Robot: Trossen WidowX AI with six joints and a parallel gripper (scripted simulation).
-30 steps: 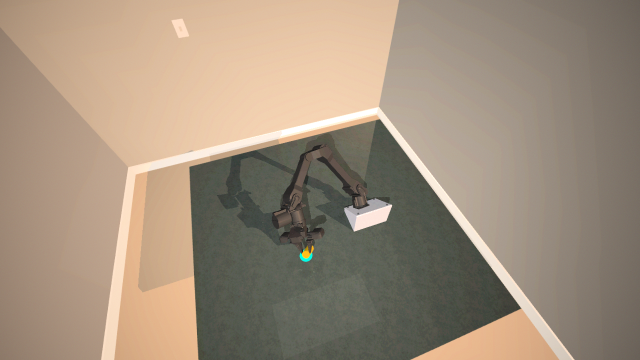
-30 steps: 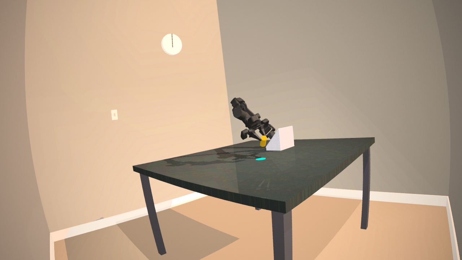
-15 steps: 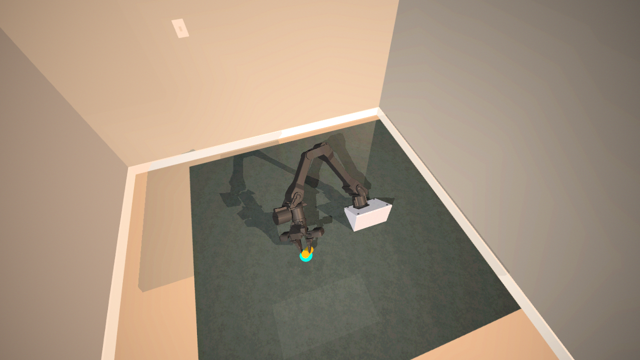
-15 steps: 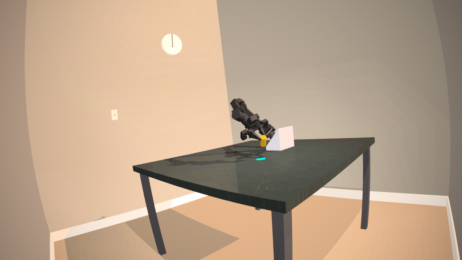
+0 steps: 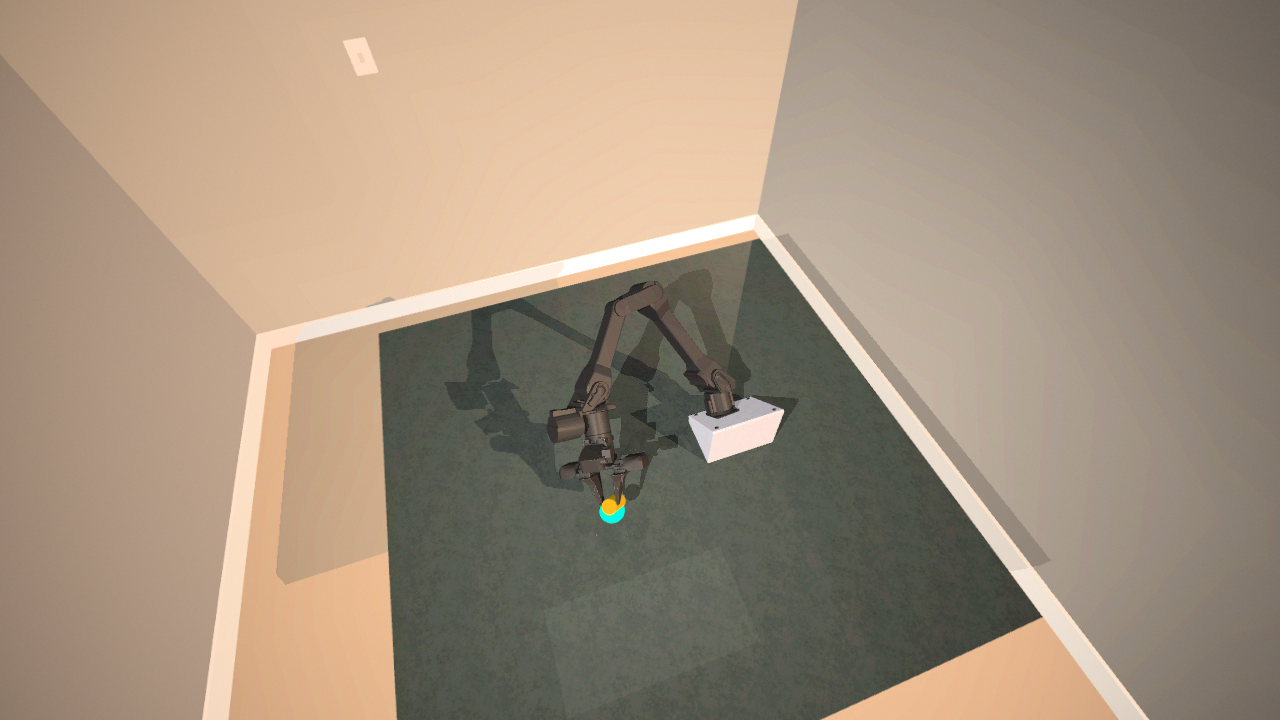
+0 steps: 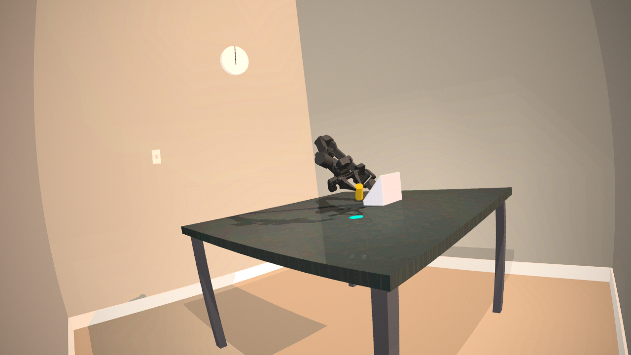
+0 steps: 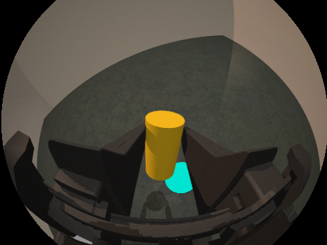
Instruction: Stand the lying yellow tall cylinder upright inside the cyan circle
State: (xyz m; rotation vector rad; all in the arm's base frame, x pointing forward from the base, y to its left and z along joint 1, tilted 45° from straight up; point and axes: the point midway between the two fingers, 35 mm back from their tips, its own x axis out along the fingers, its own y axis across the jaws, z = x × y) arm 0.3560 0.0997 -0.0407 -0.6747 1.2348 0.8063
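Right now my gripper tip is 13 cm above the cyan circle, 4 cm to the left of it and 1 cm past it. Also, from my gripper tip: yellow tall cylinder 2 cm below, 1 cm to the right, 1 cm behind.
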